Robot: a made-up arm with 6 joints. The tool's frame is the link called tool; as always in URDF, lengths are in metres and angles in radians.
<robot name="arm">
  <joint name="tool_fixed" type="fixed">
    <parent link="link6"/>
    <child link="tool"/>
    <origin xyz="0 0 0" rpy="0 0 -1.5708"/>
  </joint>
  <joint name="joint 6" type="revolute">
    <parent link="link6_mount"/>
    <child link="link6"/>
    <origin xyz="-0.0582 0 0" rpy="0 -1.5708 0"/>
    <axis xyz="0 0 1"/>
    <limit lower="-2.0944" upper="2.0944"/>
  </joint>
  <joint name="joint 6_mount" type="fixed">
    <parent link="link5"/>
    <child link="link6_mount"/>
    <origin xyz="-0.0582 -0.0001 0" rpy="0 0 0"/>
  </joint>
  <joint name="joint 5" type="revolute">
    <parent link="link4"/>
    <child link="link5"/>
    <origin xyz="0 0 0" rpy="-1.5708 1.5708 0"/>
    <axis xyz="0 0 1"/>
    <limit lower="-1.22" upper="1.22"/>
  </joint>
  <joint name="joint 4" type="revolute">
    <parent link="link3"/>
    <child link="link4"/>
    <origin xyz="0.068 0.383 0" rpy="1.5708 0 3.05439"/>
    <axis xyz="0 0 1"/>
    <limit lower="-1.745" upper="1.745"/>
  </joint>
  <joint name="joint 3" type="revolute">
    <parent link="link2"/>
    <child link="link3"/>
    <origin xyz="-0.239 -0.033 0" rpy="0 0 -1.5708"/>
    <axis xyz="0 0 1"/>
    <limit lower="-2.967" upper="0"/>
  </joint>
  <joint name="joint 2" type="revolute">
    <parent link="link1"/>
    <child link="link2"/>
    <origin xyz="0 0 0" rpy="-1.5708 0 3.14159"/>
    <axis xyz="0 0 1"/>
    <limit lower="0" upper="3.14"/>
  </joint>
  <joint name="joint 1" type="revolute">
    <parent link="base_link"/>
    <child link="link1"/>
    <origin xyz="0 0 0.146" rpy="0 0 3.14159"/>
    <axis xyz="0 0 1"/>
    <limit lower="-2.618" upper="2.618"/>
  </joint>
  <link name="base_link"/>
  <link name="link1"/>
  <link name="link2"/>
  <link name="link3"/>
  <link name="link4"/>
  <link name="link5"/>
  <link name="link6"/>
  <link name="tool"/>
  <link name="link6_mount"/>
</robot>
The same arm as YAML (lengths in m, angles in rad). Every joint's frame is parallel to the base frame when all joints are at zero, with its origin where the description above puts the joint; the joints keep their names.
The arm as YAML. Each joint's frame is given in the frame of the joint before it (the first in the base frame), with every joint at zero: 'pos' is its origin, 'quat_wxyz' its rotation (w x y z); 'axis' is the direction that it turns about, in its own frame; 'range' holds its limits. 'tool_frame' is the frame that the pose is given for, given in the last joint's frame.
length_unit: m
angle_unit: rad
joints:
  - joint: joint 1
    pos: [0.0, 0.0, 0.146]
    quat_wxyz: [1.0, 0.0, 0.0, 0.0]
    axis: "+z"
    range: [-2.618, 2.618]
  - joint: joint 2
    pos: [0.0, 0.0, 0.0]
    quat_wxyz: [1.0, 0.0, 0.0, 0.0]
    axis: "+y"
    range: [0.0, 3.14]
  - joint: joint 3
    pos: [-0.239, 0.0, 0.033]
    quat_wxyz: [1.0, 0.0, 0.0, 0.0]
    axis: "+y"
    range: [-2.967, 0.0]
  - joint: joint 4
    pos: [0.383, 0.0, 0.068]
    quat_wxyz: [1.0, 0.0, 0.0, 0.0]
    axis: [0.9962, 0.0, 0.0871]
    range: [-1.745, 1.745]
  - joint: joint 5
    pos: [0.0, 0.0, 0.0]
    quat_wxyz: [1.0, 0.0, 0.0, 0.0]
    axis: "+y"
    range: [-1.22, 1.22]
  - joint: joint 6
    pos: [0.116, 0.0, 0.01]
    quat_wxyz: [1.0, 0.0, 0.0, 0.0]
    axis: [0.9962, 0.0, 0.0871]
    range: [-2.0944, 2.0944]
tool_frame:
  pos: [0.0, 0.0, 0.0]
  quat_wxyz: [0.737256, 0.000003, 0.675614, -0.000006]

